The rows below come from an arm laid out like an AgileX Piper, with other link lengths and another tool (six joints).
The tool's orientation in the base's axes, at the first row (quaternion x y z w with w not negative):
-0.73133 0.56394 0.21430 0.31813
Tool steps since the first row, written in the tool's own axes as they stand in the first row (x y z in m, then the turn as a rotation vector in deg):
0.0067 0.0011 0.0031 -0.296 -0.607 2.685
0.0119 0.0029 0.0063 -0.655 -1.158 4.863
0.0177 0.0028 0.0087 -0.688 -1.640 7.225
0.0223 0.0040 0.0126 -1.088 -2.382 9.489
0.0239 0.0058 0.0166 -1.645 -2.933 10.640
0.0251 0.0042 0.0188 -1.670 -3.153 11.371
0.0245 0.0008 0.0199 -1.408 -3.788 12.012
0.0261 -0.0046 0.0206 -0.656 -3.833 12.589
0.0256 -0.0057 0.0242 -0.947 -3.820 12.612
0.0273 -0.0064 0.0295 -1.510 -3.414 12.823
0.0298 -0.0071 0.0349 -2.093 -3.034 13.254
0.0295 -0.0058 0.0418 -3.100 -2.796 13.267
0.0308 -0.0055 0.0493 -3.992 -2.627 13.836
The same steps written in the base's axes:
0.0009 -0.0026 -0.0069 0.625 2.200 -1.560
0.0007 -0.0042 -0.0131 1.155 4.076 -2.733
0.0025 -0.0065 -0.0187 1.717 5.847 -4.270
0.0028 -0.0071 -0.0248 2.424 7.843 -5.433
0.0017 -0.0057 -0.0291 2.854 9.129 -5.747
0.0036 -0.0047 -0.0311 3.092 9.699 -6.197
0.0068 -0.0029 -0.0307 3.803 10.074 -6.684
0.0125 -0.0027 -0.0311 4.077 9.971 -7.586
0.0135 0.0004 -0.0330 3.986 10.186 -7.410
0.0149 0.0031 -0.0377 3.452 10.657 -7.271
0.0165 0.0053 -0.0431 2.948 11.302 -7.268
0.0155 0.0102 -0.0480 2.446 11.966 -6.654
0.0159 0.0145 -0.0543 2.067 12.955 -6.494

